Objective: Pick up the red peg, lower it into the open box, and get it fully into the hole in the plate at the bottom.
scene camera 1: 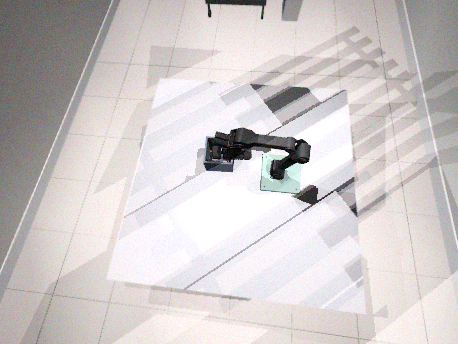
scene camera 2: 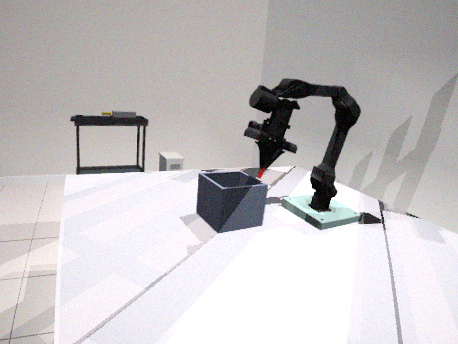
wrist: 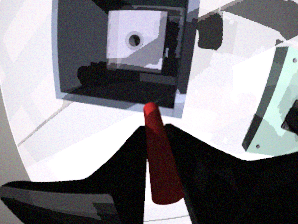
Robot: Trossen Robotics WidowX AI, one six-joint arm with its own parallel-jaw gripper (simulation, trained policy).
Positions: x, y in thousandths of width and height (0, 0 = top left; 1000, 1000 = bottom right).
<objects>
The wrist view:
gripper: 518, 583
red peg: 555, 833
dark blue box: 267, 239
pale plate: 418, 141
</objects>
